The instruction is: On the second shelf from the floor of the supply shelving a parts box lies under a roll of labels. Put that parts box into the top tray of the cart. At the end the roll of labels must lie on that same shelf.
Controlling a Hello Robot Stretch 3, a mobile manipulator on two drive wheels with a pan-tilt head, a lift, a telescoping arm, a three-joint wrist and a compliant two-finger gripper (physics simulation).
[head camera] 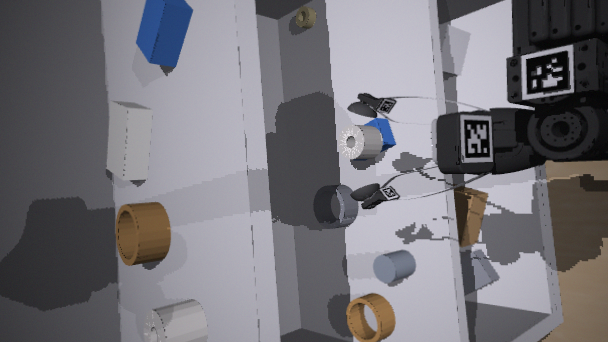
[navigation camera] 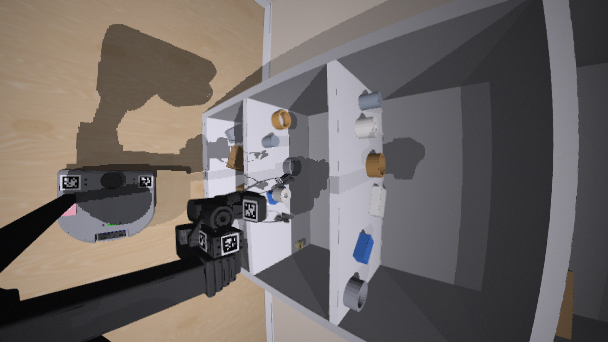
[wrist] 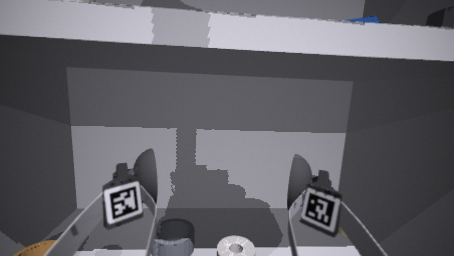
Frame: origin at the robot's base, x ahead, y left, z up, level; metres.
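Seen in the pictures: gripper, fingertip midpoint: (head camera: 353,152) (navigation camera: 292,197) (wrist: 223,170); robot's base, origin of the base link: (navigation camera: 111,179).
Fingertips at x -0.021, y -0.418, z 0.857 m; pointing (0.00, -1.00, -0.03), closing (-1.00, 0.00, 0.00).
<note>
Offsets run from my fingertips to a thing's top centre. "*": to the spot under its first point. Level surfaces: height alone.
The blue parts box {0.211 m right, 0.040 m back, 0.283 m down} (head camera: 385,132) (navigation camera: 271,198) lies on the second shelf {0.323 m down} (head camera: 400,65) (navigation camera: 267,242) of the supply shelving. The white roll of labels {* 0.163 m right, 0.031 m back, 0.243 m down} (head camera: 370,141) (navigation camera: 281,194) rests on it and covers much of it in the head view. In the wrist view the roll {0.198 m right, 0.033 m back, 0.223 m down} (wrist: 224,247) shows at the bottom edge, between and below the fingers. My gripper (head camera: 366,150) (navigation camera: 284,198) (wrist: 223,170) is open and empty. In the head view its fingertips stand on either side of the roll, apart from it. The parts box is hidden in the wrist view. The cart does not show.
A grey ring {0.319 m right, 0.109 m ahead, 0.275 m down} (head camera: 348,215) (navigation camera: 288,167) (wrist: 172,247) stands beside the roll, near one finger. A blue-grey cylinder {0.149 m right, 0.223 m ahead, 0.253 m down} (head camera: 397,266) (navigation camera: 270,140) and an orange ring {0.226 m right, 0.349 m ahead, 0.273 m down} (head camera: 388,317) (navigation camera: 274,120) stand farther along. The shelf above (head camera: 215,100) (wrist: 275,36) holds several boxes and rings.
</note>
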